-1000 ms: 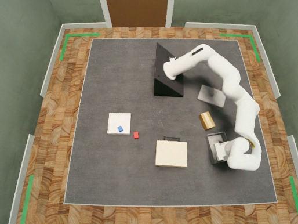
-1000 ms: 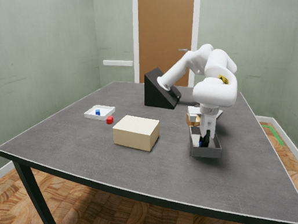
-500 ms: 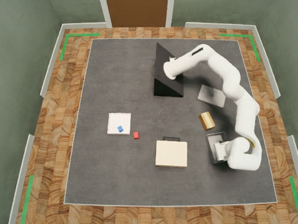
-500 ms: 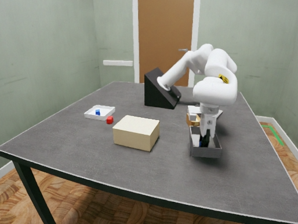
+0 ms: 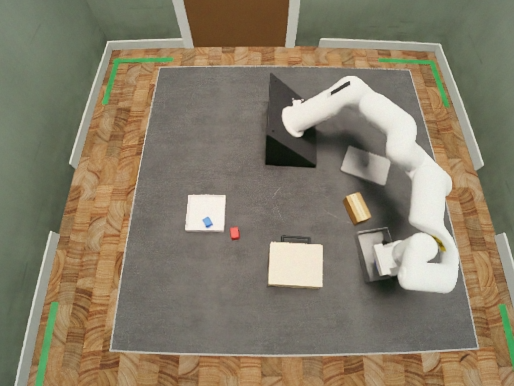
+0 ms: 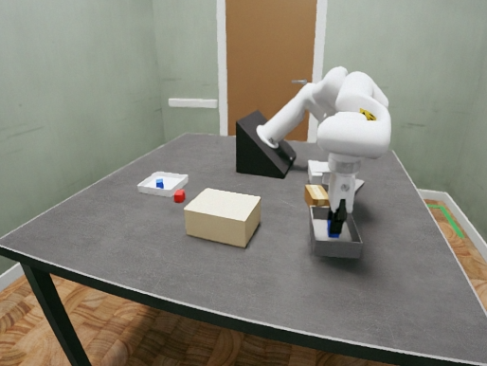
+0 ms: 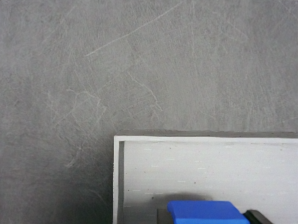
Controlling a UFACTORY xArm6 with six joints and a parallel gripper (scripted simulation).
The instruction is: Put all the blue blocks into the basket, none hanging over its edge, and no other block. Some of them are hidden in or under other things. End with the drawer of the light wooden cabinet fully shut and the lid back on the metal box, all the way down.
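Now: the white basket 64 cm to the right of my hand, 22 cm behind it and 6 cm below it. From my hand the other things lie so: grey metal box: 5 cm below, 4 cm behind; then light wooden cabinet: 31 cm to the right, 3 cm below, 1 cm behind; then brown cardboard box: 22 cm behind, 5 cm to the right, 4 cm below.
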